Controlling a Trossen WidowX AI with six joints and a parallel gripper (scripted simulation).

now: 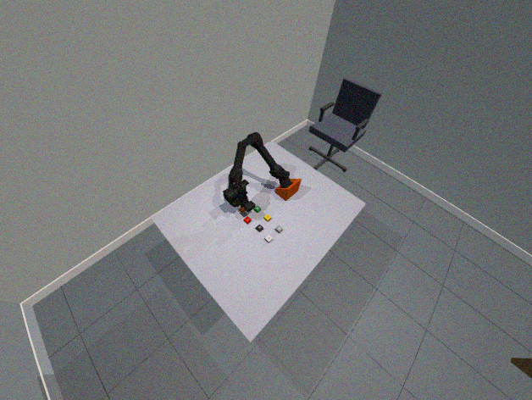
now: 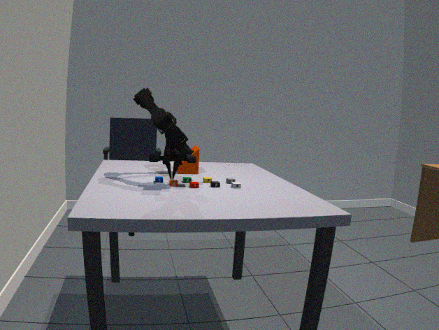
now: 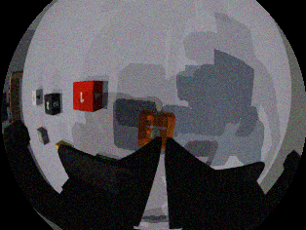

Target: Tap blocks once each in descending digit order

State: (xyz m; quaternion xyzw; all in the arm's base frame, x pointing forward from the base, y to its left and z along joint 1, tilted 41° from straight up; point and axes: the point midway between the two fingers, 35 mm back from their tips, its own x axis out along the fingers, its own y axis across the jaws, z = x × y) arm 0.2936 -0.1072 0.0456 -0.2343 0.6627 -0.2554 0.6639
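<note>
My gripper tip is 1 cm to the right of the orange block, 1 cm short of it and 1 cm above it. The rest, counted from my gripper tip: green block (7 cm to the left, 6 cm behind, 1 cm below); blue block (6 cm behind, 5 cm to the right, 1 cm below); red block (9 cm to the left, 4 cm ahead, 1 cm below).
</note>
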